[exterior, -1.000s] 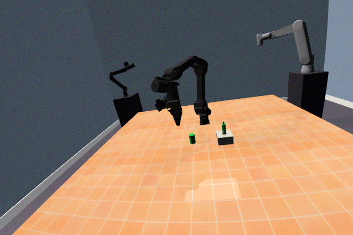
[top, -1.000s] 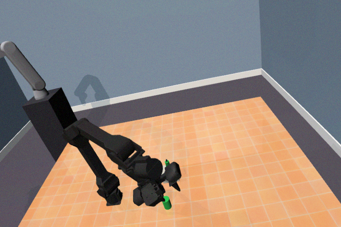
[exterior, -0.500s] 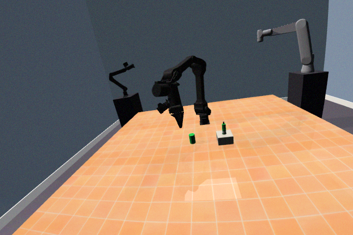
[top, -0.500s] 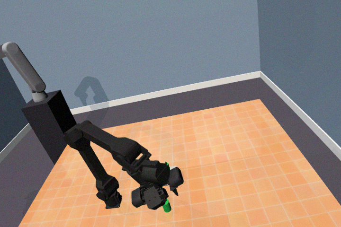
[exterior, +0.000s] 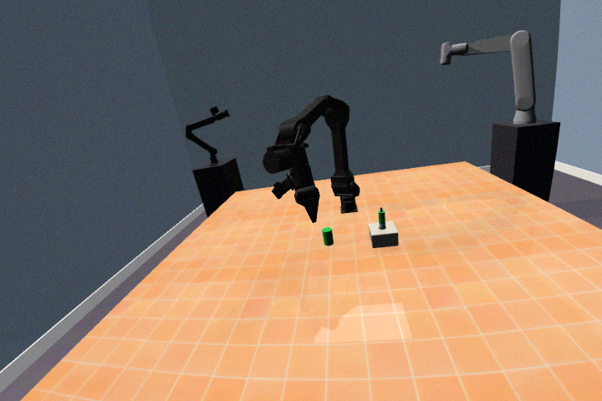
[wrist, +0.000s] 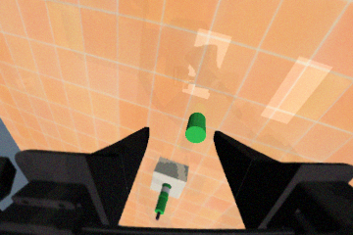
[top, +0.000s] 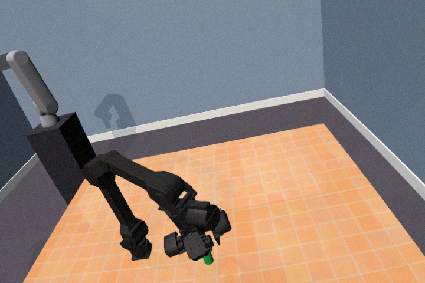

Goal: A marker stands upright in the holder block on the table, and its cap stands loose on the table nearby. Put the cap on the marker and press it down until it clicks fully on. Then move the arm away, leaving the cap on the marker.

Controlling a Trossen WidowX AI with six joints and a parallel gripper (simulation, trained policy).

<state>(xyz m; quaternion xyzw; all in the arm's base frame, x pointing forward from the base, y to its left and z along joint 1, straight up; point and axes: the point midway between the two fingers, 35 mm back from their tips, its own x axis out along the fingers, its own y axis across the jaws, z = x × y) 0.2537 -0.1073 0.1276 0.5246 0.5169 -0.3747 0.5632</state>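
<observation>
Now: the green cap 70 mm below my gripper tip, 30 mm to the left of it and 20 mm behind it. The rest, counted from my gripper tip: holder block 190 mm to the left, 70 mm below, 10 mm behind.
</observation>
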